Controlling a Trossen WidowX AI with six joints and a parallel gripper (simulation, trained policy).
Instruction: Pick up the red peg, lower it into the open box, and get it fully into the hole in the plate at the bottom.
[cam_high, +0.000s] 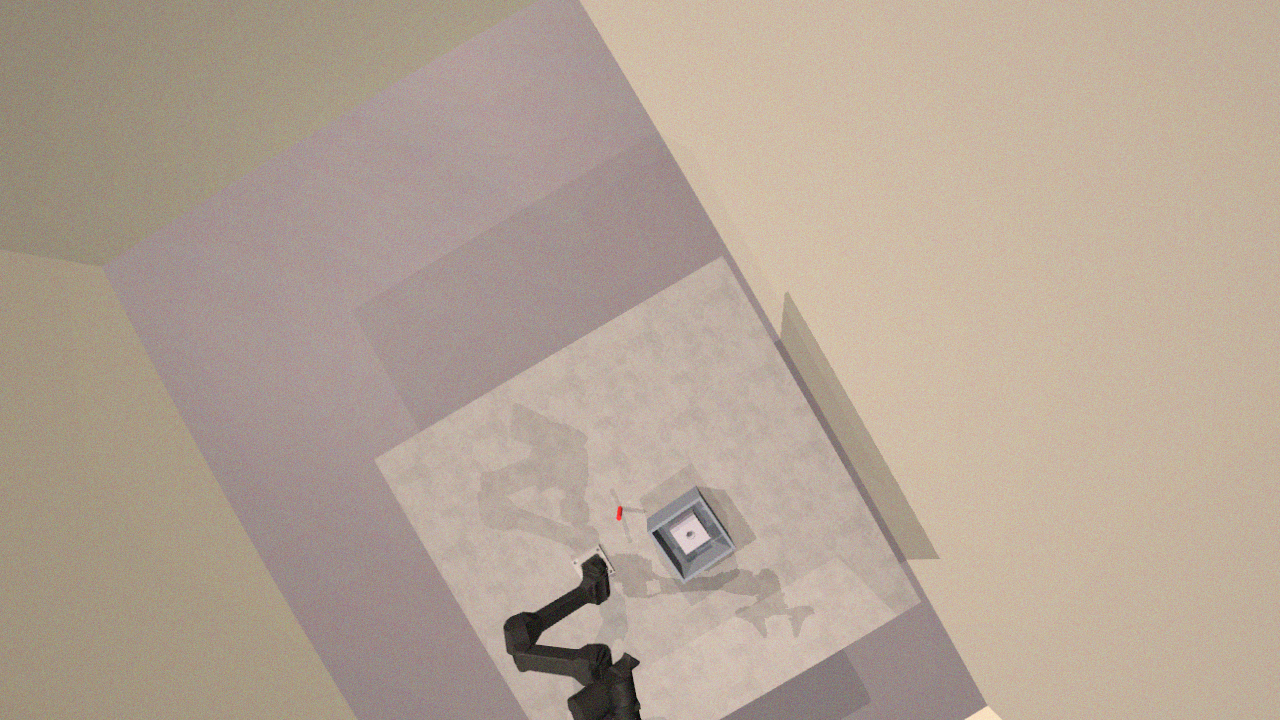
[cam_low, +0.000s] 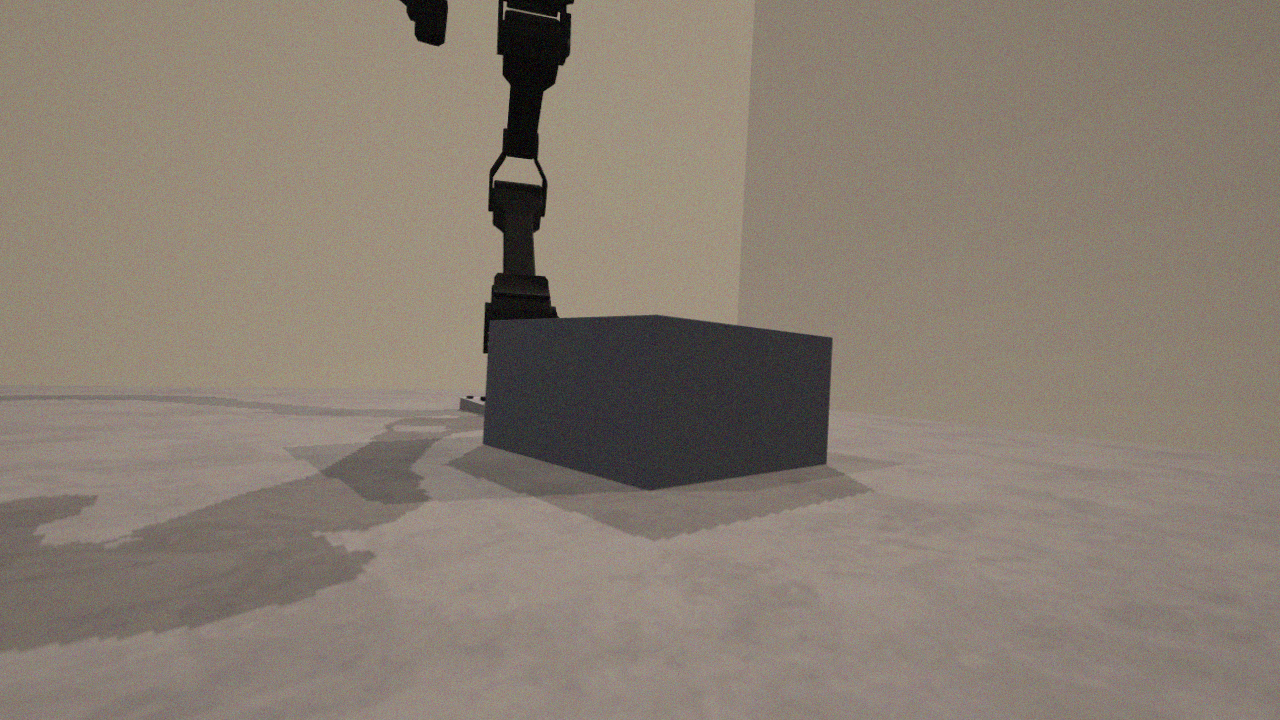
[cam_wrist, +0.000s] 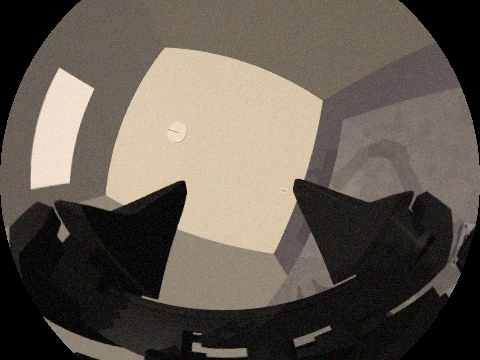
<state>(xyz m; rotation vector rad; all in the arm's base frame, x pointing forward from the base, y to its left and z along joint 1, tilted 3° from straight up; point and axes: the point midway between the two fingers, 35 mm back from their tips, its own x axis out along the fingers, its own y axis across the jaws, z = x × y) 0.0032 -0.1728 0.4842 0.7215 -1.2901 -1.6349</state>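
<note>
The red peg lies 160 mm ahead of my gripper tip, 320 mm to the left of it and 450 mm below it. Round my gripper tip: grey-blue box (300 mm ahead, 150 mm to the left, 470 mm below); then pale plate (300 mm ahead, 150 mm to the left, 450 mm below).
</note>
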